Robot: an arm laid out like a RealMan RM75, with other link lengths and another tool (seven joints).
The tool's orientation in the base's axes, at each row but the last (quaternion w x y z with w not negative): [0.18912 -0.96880 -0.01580 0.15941]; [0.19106 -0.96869 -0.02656 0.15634]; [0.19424 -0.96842 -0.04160 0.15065]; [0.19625 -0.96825 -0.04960 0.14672]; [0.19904 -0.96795 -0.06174 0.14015]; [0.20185 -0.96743 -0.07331 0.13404]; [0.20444 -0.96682 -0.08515 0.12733]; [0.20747 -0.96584 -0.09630 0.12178]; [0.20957 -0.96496 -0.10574 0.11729]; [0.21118 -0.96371 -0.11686 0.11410]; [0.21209 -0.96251 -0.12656 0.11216]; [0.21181 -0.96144 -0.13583 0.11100]
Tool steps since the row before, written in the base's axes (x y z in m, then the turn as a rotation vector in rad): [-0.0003 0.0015 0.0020 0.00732 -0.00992 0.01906]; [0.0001 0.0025 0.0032 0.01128 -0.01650 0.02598]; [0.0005 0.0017 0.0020 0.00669 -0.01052 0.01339]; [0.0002 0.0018 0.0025 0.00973 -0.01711 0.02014]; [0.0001 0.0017 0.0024 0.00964 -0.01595 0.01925]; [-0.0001 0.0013 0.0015 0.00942 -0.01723 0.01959]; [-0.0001 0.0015 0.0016 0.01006 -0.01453 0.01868]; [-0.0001 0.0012 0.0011 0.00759 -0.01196 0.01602]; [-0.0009 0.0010 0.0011 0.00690 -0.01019 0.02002]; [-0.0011 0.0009 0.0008 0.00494 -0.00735 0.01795]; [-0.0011 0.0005 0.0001 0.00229 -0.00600 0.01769]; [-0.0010 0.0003 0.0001 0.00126 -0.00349 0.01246]
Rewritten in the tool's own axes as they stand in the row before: [-0.0008 -0.0021 -0.0011 0.00027 0.00191 -0.02262]; [-0.0006 -0.0035 -0.0019 0.00127 0.00535 -0.03231]; [0.0002 -0.0023 -0.0013 0.00121 0.00463 -0.01766]; [-0.0002 -0.0026 -0.0016 0.00130 0.00814 -0.02693]; [-0.0002 -0.0025 -0.0015 0.00164 0.00743 -0.02569]; [-0.0002 -0.0018 -0.0008 0.00110 0.00843 -0.02640]; [-0.0001 -0.0020 -0.0008 0.00249 0.00645 -0.02477]; [0.0000 -0.0016 -0.0005 0.00127 0.00494 -0.02077]; [-0.0008 -0.0015 -0.0003 0.00033 0.00154 -0.02345]; [-0.0009 -0.0013 -0.0001 -0.00039 -0.00042 -0.02001]; [-0.0009 -0.0007 0.0004 -0.00246 -0.00201 -0.01855]; [-0.0009 -0.0005 0.0003 -0.00184 -0.00213 -0.01269]
